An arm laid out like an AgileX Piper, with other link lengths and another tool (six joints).
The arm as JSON. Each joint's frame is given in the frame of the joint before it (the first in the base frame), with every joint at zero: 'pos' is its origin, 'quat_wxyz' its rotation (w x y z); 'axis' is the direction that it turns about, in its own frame. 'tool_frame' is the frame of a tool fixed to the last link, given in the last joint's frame.
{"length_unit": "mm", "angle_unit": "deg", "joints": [
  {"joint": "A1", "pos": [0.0, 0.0, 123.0], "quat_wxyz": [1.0, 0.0, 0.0, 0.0], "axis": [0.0, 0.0, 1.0]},
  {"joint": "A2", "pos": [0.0, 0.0, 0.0], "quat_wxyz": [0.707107, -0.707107, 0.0, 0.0], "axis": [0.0, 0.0, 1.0]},
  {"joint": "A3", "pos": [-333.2, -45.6, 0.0], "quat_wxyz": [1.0, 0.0, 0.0, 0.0], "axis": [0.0, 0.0, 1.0]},
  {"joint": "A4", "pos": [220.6, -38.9, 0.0], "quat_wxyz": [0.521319, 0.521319, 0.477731, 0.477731], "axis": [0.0, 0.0, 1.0]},
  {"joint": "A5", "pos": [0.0, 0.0, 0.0], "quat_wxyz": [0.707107, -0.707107, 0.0, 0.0], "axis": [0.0, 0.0, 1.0]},
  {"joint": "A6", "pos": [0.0, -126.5, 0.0], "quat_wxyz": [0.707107, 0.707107, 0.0, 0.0], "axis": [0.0, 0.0, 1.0]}
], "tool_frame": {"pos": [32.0, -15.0, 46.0], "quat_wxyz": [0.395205, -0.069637, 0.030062, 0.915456]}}
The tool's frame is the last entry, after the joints.
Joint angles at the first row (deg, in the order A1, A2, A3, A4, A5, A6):
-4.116, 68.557, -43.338, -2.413, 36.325, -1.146
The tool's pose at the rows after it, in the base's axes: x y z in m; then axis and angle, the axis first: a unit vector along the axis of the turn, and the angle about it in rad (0 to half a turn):
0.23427, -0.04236, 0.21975, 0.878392, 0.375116, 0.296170, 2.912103
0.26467, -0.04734, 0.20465, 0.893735, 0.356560, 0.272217, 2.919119
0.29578, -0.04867, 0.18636, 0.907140, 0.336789, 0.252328, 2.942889
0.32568, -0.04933, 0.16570, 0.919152, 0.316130, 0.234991, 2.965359
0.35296, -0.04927, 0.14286, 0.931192, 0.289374, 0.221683, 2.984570
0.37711, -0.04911, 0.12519, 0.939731, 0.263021, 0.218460, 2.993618
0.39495, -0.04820, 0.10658, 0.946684, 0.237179, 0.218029, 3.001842
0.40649, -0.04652, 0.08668, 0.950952, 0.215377, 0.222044, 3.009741
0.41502, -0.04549, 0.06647, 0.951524, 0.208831, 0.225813, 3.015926
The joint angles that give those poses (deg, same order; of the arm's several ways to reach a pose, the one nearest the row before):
-4.118, 76.081, -46.637, -5.298, 34.692, 1.851
-4.117, 83.850, -50.526, -7.859, 33.905, 6.350
-4.117, 91.639, -55.178, -8.238, 33.739, 9.304
-4.116, 99.107, -60.173, -8.239, 33.895, 11.981
-4.116, 106.067, -65.048, -8.187, 33.962, 15.287
-4.117, 111.512, -69.687, -8.188, 33.960, 18.479
-4.116, 115.960, -72.779, -8.187, 33.050, 21.646
-4.117, 119.427, -73.813, -8.187, 30.487, 24.428
-4.116, 122.535, -74.120, -8.187, 27.400, 25.430

